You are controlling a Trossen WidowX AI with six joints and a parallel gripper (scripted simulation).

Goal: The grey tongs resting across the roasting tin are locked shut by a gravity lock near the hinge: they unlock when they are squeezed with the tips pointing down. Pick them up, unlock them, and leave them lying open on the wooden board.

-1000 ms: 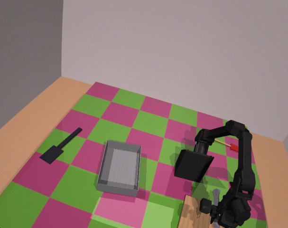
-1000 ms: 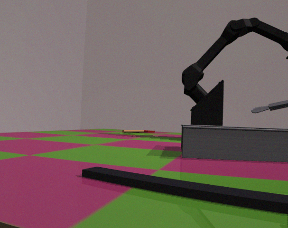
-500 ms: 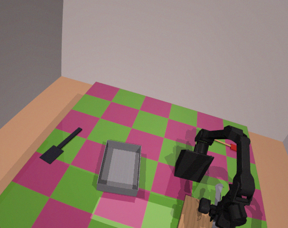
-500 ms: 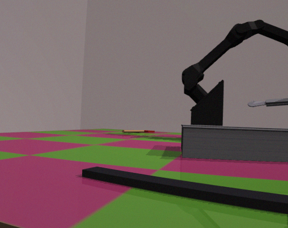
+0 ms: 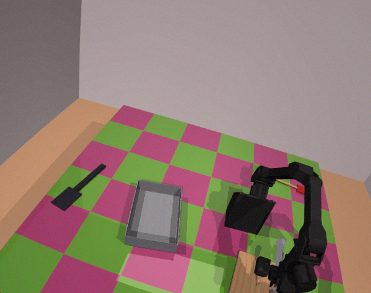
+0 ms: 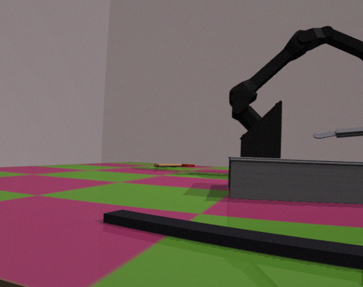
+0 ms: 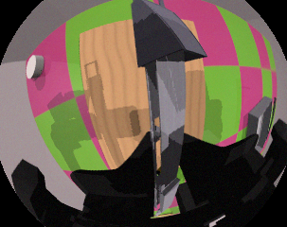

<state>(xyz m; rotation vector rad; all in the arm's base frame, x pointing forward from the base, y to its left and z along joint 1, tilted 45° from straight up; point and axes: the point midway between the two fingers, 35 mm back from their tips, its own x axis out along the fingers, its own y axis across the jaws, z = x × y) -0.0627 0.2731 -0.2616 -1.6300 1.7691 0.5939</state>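
The wooden board lies 110 mm below my gripper tip. From my gripper tip the other things lie so: red spatula: 700 mm to the right, 190 mm behind, 110 mm below; black spatula: 810 mm ahead, 300 mm to the right, 110 mm below; grey roasting tin: 450 mm ahead, 260 mm to the right, 90 mm below.
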